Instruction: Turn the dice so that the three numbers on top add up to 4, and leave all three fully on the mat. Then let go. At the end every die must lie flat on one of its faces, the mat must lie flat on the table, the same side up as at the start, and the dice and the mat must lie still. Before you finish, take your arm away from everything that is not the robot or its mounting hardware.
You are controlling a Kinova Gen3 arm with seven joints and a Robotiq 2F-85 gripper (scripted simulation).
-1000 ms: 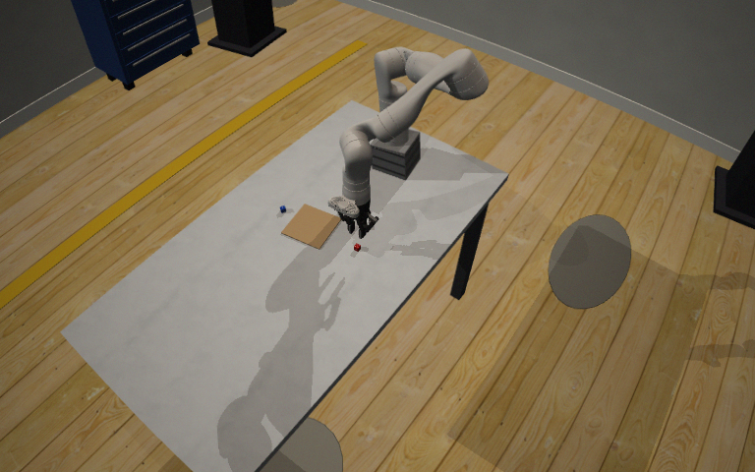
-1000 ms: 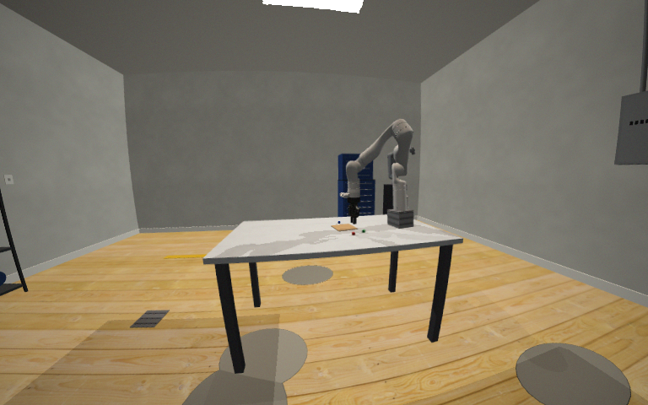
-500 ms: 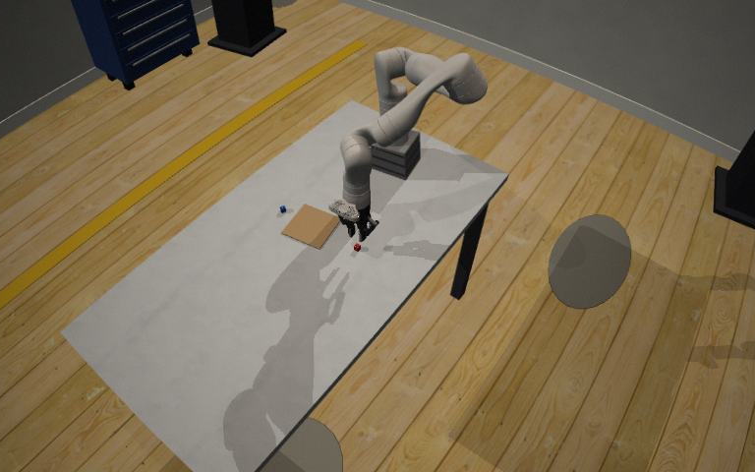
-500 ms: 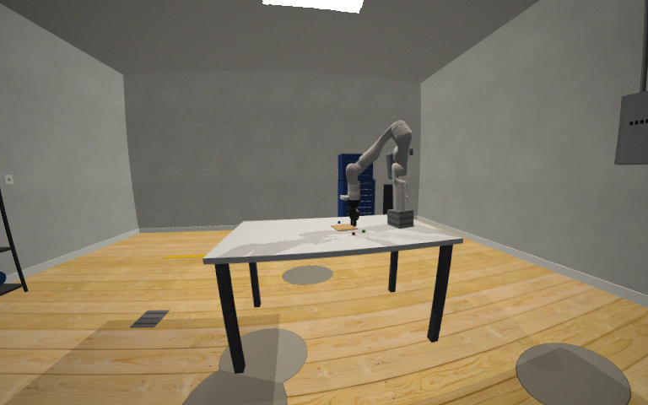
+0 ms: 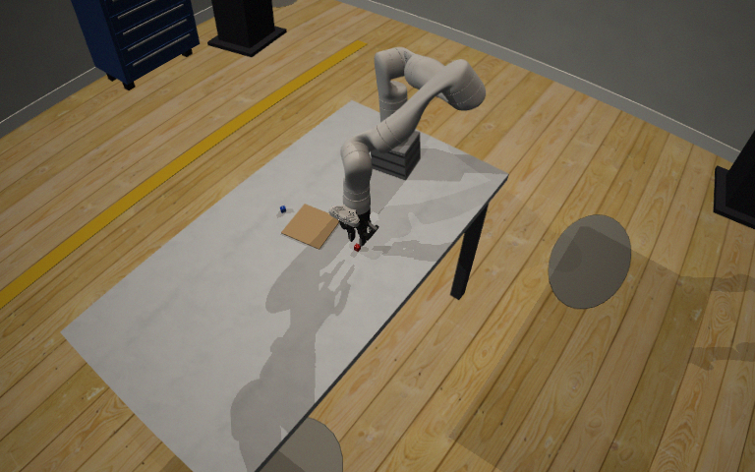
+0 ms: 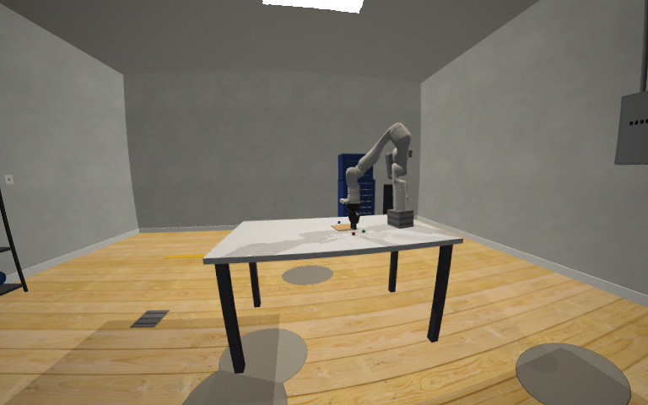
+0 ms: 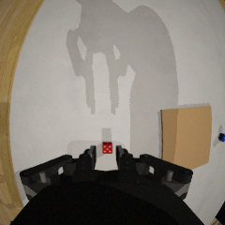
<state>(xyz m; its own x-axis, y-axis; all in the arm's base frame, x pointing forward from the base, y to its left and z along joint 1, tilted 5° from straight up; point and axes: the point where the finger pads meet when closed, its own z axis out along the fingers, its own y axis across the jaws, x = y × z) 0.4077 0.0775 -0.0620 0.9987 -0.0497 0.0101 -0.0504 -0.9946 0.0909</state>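
Now: hand 50 mm above the red die. From my hand the other things lie so: blue die: 290 mm to the right, 50 mm below, 20 mm behind; then tan mat: 170 mm to the right, 50 mm below, 10 mm behind; then green die: 90 mm behind, 50 mm below, 30 mm to the right.
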